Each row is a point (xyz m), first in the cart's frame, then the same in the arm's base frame.
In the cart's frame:
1: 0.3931 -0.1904 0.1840
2: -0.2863 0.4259 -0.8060
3: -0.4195 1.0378 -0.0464
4: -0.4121 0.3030 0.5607
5: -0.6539 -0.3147 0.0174
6: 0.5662 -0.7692 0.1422
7: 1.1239 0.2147 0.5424
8: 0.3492 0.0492 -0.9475
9: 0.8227 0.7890 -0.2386
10: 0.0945 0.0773 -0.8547
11: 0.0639 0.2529 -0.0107
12: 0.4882 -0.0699 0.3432
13: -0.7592 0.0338 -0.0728
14: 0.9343 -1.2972 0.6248
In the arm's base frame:
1: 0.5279 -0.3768 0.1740
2: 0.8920 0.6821 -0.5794
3: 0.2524 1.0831 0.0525
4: -0.2484 0.2725 0.0766
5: -0.0138 -0.0459 -0.6842
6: 0.6407 -0.9465 0.0024
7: 0.7353 -0.3865 1.0592
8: 1.3852 0.1413 -0.4059
9: 1.1759 0.4378 0.6629
10: 1.1535 0.2397 -0.5104
11: 0.4918 0.1923 0.0410
12: 0.4715 -0.3465 0.3857
13: 0.0066 0.3269 -0.6489
14: 0.4751 -1.6790 0.2909

